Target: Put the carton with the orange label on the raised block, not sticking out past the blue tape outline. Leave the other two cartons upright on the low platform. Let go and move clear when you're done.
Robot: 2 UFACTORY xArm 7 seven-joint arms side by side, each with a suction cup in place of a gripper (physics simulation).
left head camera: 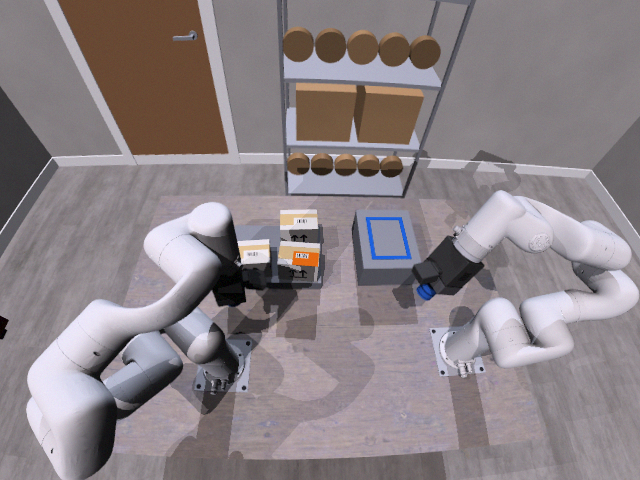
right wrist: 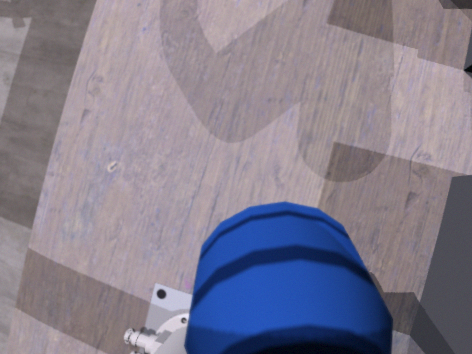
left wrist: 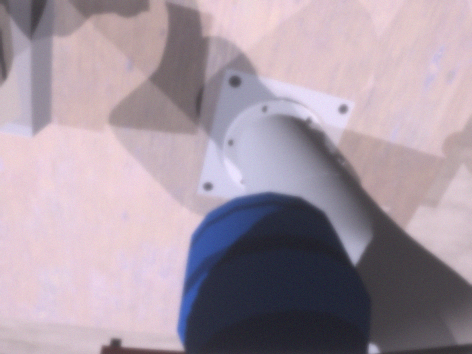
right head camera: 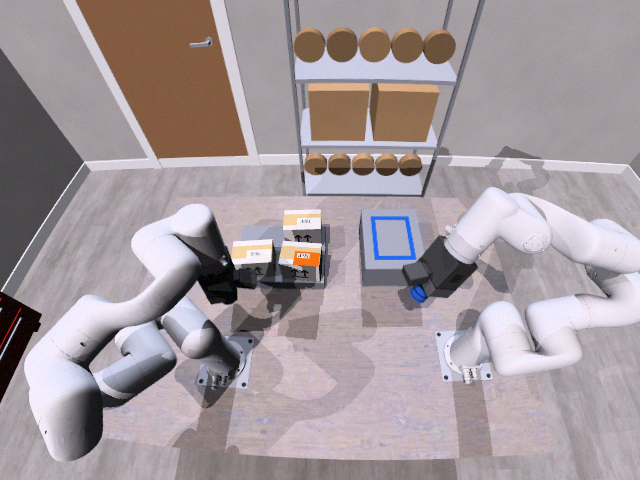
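Pixels of known places: left hand at its tool point: (left wrist: 264,258); right hand at its tool point: (left head camera: 423,293) (right wrist: 276,272) (right head camera: 417,295); left arm's base at its link origin: (left head camera: 224,364) (left wrist: 273,148) (right head camera: 226,360); right arm's base at its link origin: (left head camera: 457,350) (right head camera: 463,354).
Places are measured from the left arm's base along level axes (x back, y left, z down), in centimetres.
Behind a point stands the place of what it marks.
Observation:
The orange-label carton (left head camera: 298,262) @(x -28.0, y -22.4, z -14.9 cm) (right head camera: 300,262) @(x -28.0, y -22.8, z -14.9 cm) stands upright at the front right of the low platform (left head camera: 256,231) @(x -47.3, y -6.1, z -4.8 cm) (right head camera: 261,232) @(x -46.9, y -5.6, z -4.8 cm). One plain carton (left head camera: 298,223) @(x -43.1, y -22.0, z -15.4 cm) (right head camera: 302,223) @(x -43.1, y -22.3, z -15.4 cm) stands behind it; another (left head camera: 254,251) @(x -32.4, y -8.1, z -14.1 cm) (right head camera: 252,252) @(x -31.7, y -6.7, z -14.3 cm) stands to its left, partly hidden by the left gripper in the left head camera. The raised block (left head camera: 387,276) @(x -27.9, y -52.5, z -6.5 cm) (right head camera: 391,277) @(x -27.9, y -52.5, z -6.3 cm), with its blue tape outline (left head camera: 391,257) @(x -32.1, y -53.1, z -12.0 cm) (right head camera: 393,257) @(x -32.2, y -52.6, z -12.0 cm), bears no carton. My left gripper (left head camera: 233,303) @(x -9.3, y -7.2, z -28.2 cm) (left wrist: 275,280) is open and empty, in front of the left carton. My right gripper (left head camera: 425,292) (right head camera: 418,293) (right wrist: 290,290) is open and empty, at the block's front right.
A shelf rack (left head camera: 361,81) (right head camera: 374,81) with brown boxes and discs stands behind the table. The left arm base plate (left head camera: 245,379) @(x 4.3, y -7.0, z -0.1 cm) (right head camera: 246,377) @(x 4.6, y -7.3, z -0.1 cm) (left wrist: 215,170) @(x -6.4, y 4.3, z -0.1 cm) and right arm base plate (left head camera: 438,353) @(x -2.9, y -67.9, z -0.1 cm) (right head camera: 442,356) @(x -3.3, y -67.8, z -0.1 cm) are at the table's front half.

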